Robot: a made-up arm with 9 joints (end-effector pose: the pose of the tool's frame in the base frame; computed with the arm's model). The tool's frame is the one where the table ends. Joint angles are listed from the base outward.
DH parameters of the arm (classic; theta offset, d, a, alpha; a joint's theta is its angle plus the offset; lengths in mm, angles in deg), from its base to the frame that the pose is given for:
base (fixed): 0 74.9 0 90
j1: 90 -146.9 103.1 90
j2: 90 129.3 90.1 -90
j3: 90 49.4 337.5 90
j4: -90 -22.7 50.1 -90
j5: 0 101.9 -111.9 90
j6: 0 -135.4 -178.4 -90
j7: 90 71.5 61.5 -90
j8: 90 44 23.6 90
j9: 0 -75.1 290 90
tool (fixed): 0 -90.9 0 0
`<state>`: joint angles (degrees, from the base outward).
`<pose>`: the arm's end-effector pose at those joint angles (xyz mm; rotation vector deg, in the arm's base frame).
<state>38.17 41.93 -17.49 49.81 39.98 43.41 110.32 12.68 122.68</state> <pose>225.0 14.9 -364.6 89.33 -2.05 -90.22</pose>
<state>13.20 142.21 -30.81 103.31 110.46 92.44 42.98 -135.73 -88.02</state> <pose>287.3 433.4 -56.4 4.71 -44.13 16.05</pose>
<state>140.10 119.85 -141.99 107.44 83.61 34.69 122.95 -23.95 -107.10</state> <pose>-380.0 -27.0 169.7 -109.24 98.31 64.39</pose>
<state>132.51 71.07 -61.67 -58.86 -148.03 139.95 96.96 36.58 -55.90</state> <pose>2.2 -160.8 372.9 -0.65 -75.03 -85.67</pose>
